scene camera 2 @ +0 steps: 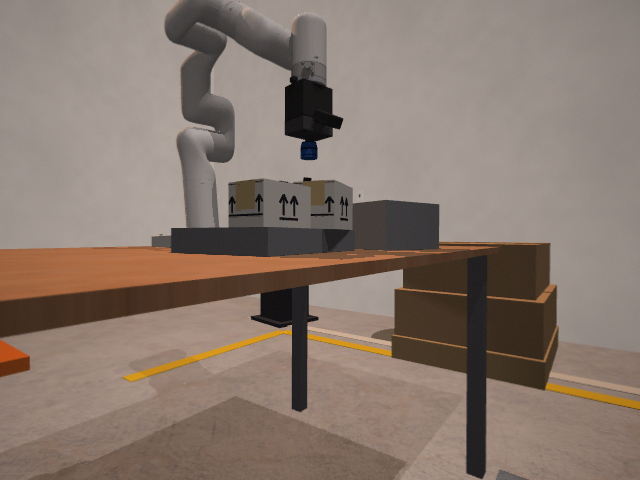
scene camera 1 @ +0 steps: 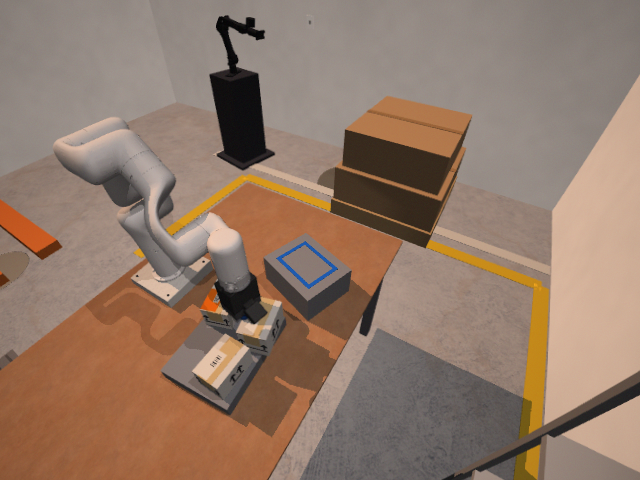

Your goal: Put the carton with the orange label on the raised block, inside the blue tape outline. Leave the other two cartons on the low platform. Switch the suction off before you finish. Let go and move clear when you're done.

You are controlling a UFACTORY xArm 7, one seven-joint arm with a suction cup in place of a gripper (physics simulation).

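Pixels of known places: hand, its tool point: [scene camera 2: 308,158]; arm's base, origin of its link: [scene camera 1: 169,268].
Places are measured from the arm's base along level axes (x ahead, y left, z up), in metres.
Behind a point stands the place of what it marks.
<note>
The orange-label carton [scene camera 1: 217,317] @[x 0.355, y -0.019, z 0.065 m] stands at the back of the low platform [scene camera 1: 181,358] @[x 0.352, y -0.164, z 0.005 m] [scene camera 2: 222,241] @[x 0.472, y -0.189, z -0.019 m], partly hidden by the tool; it is hidden in scene camera 2. A second carton [scene camera 1: 261,330] @[x 0.510, y 0.031, z 0.103 m] [scene camera 2: 330,206] @[x 0.535, y 0.014, z 0.050 m] stands on the platform's block side, and a third carton [scene camera 1: 221,364] @[x 0.499, y -0.105, z 0.088 m] [scene camera 2: 268,204] @[x 0.540, y -0.140, z 0.045 m] at its front. My suction cup [scene camera 1: 244,316] [scene camera 2: 309,150] is open, holds no carton and hangs above the cartons with a visible gap. The raised block [scene camera 1: 289,287] @[x 0.431, y 0.219, z 0.052 m] [scene camera 2: 408,225] @[x 0.538, y 0.283, z 0.019 m] bears the blue tape outline [scene camera 1: 308,286] @[x 0.490, y 0.250, z 0.078 m], with no carton inside it.
The platform and block stand on the brown table [scene camera 1: 82,403] @[x 0.230, y -0.434, z -0.042 m] [scene camera 2: 103,268] @[x 0.639, y -0.410, z -0.042 m]. Large brown boxes [scene camera 1: 398,155] [scene camera 2: 470,320] are stacked on the floor beyond the table. A black pedestal [scene camera 1: 238,116] with a small black arm [scene camera 1: 227,41] stands at the back.
</note>
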